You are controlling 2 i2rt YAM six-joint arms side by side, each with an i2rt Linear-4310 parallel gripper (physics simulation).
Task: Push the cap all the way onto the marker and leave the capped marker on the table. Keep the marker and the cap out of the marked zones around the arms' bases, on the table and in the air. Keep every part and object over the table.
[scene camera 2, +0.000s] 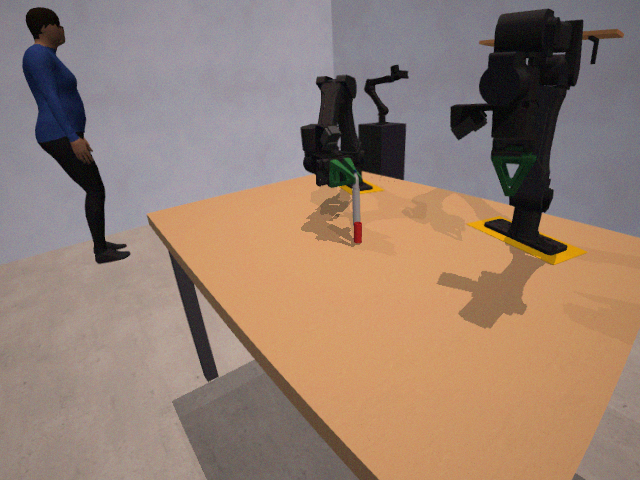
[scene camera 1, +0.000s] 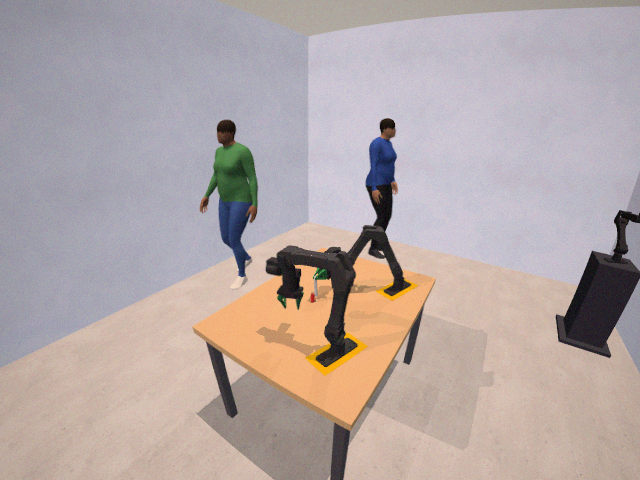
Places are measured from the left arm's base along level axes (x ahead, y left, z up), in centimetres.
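Pixels of known places: left gripper, fingertip midpoint: [scene camera 2: 509,191] [scene camera 1: 291,309]; right gripper, fingertip midpoint: [scene camera 2: 358,179] [scene camera 1: 314,278]; left arm's base, origin of the base link: [scene camera 2: 522,237] [scene camera 1: 337,352]; right arm's base, origin of the base link: [scene camera 1: 397,288].
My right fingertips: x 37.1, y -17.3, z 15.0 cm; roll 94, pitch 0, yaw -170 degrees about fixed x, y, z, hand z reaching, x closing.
Observation:
For each thing: its middle in the pictures, then the offset to it from my right fingertips. "*": a spot on its surface instead. Level surfaces: height alone.
- red cap, body centre: [scene camera 2: 357,232] [scene camera 1: 312,298] dz -12.6, dx +0.5, dy +0.7 cm
- light grey marker, body centre: [scene camera 2: 356,198] [scene camera 1: 315,285] dz -4.6, dx +0.0, dy -1.0 cm
- wooden table, its level: dz -15.0 cm
- left base, surface spot: [scene camera 2: 573,253] [scene camera 1: 320,368] * dz -14.9, dx -39.7, dy +29.1 cm
- right base, body centre: [scene camera 2: 353,184] [scene camera 1: 397,288] dz -14.9, dx -22.8, dy -47.1 cm
The red cap [scene camera 1: 312,297] [scene camera 2: 357,233] stands upright on the table. The light grey marker [scene camera 1: 315,289] [scene camera 2: 356,201] is nearly upright above or close behind it. In scene camera 2 its lower end meets the cap's top; in scene camera 1 that end shows slightly right of the cap, so I cannot tell whether it is inside. My right gripper [scene camera 1: 316,278] [scene camera 2: 356,176] is shut on the marker's upper end. My left gripper [scene camera 1: 291,307] [scene camera 2: 510,194] is open and empty, pointing down above the table, left of the cap in scene camera 1.
The wooden table [scene camera 1: 248,335] [scene camera 2: 289,294] carries yellow zones around the left base [scene camera 1: 325,367] [scene camera 2: 573,253] and right base [scene camera 1: 393,296] [scene camera 2: 379,189]. Two people [scene camera 1: 235,175] [scene camera 1: 382,160] are beyond the table. Another arm stands on a dark pedestal [scene camera 1: 599,304] [scene camera 2: 382,149].

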